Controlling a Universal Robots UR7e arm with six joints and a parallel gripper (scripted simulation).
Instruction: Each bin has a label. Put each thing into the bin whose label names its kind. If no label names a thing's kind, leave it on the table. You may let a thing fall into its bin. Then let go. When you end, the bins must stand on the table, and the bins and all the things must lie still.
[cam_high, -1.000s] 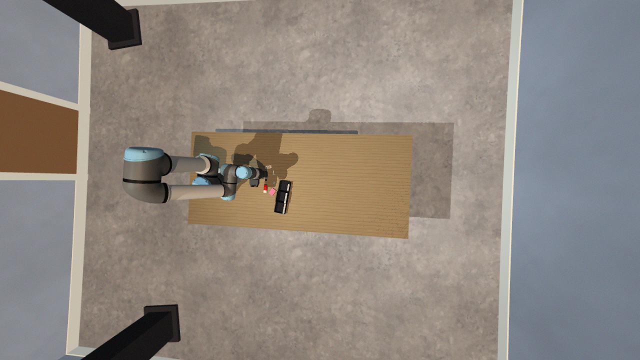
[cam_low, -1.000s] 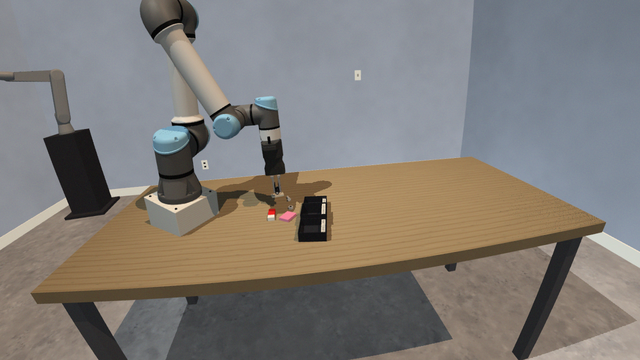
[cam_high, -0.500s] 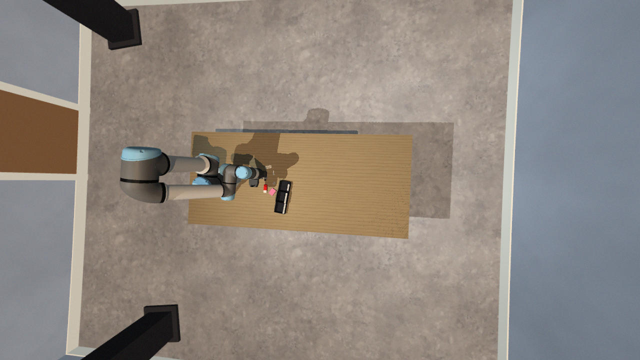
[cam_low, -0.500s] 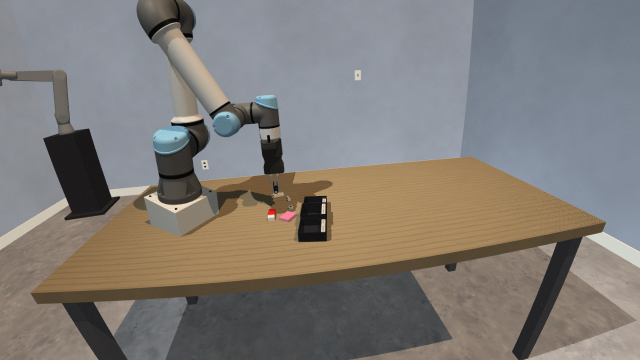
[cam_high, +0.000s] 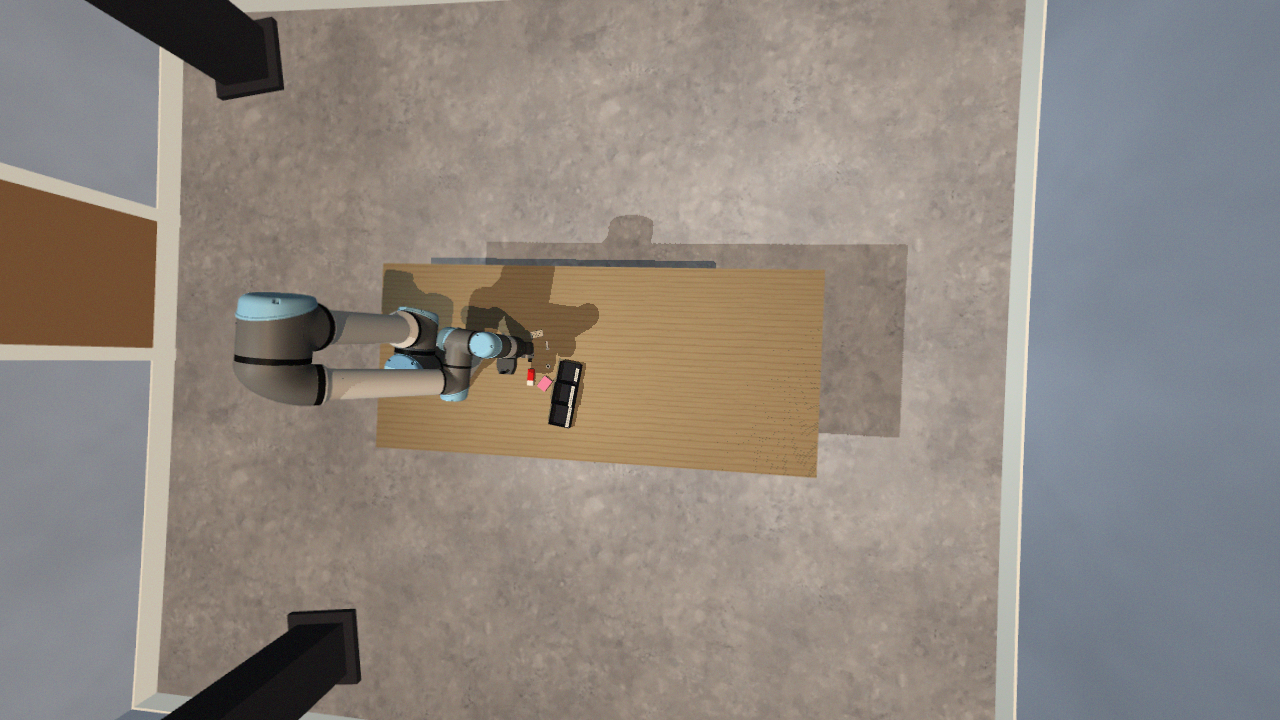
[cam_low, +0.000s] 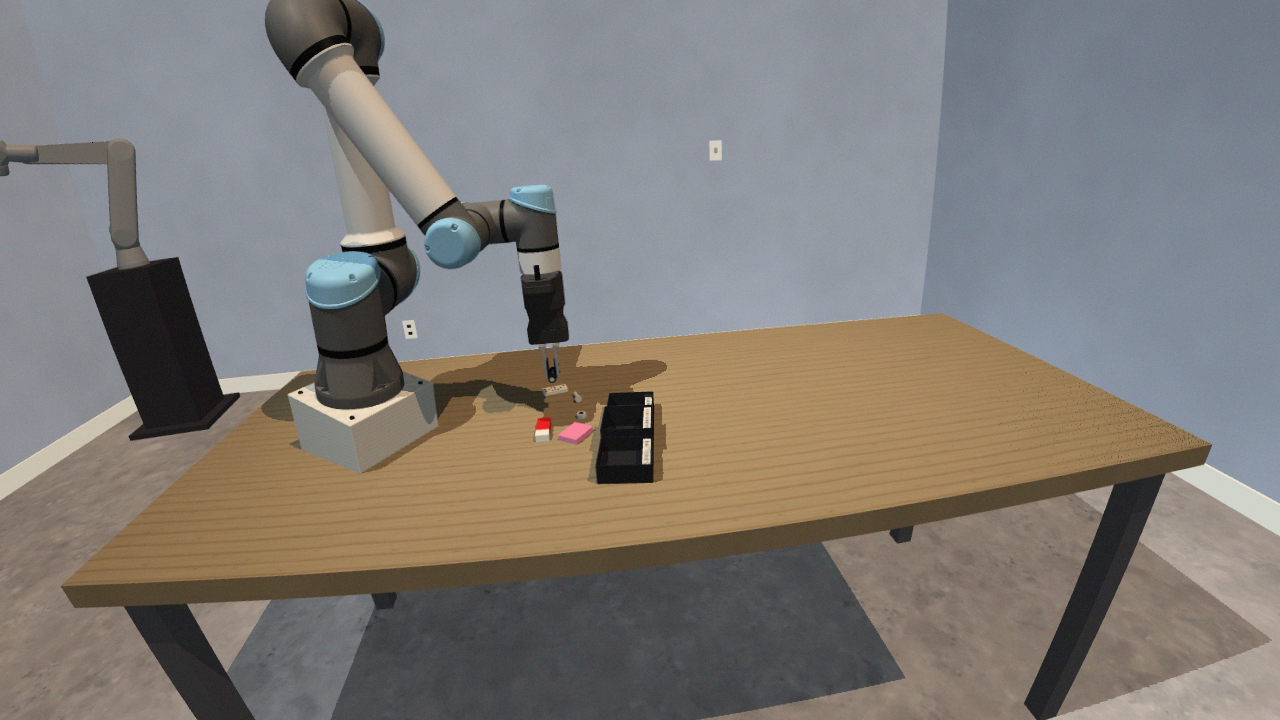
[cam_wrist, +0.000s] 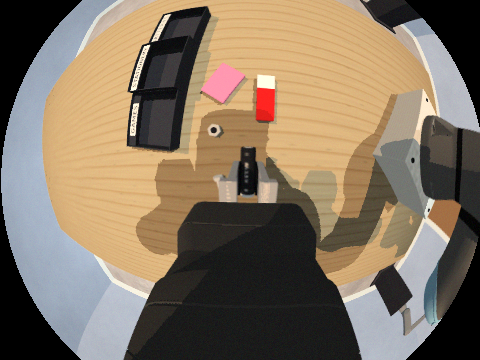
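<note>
Now: hand 2 cm short of the pink eraser, 11 cm to the left of it and 8 cm above it. The rest, counted from my hand: black battery: 1 cm below; then hex nut: 4 cm ahead, 5 cm to the right, 8 cm below; then screw: 5 cm ahead, 3 cm to the left, 8 cm below.
</note>
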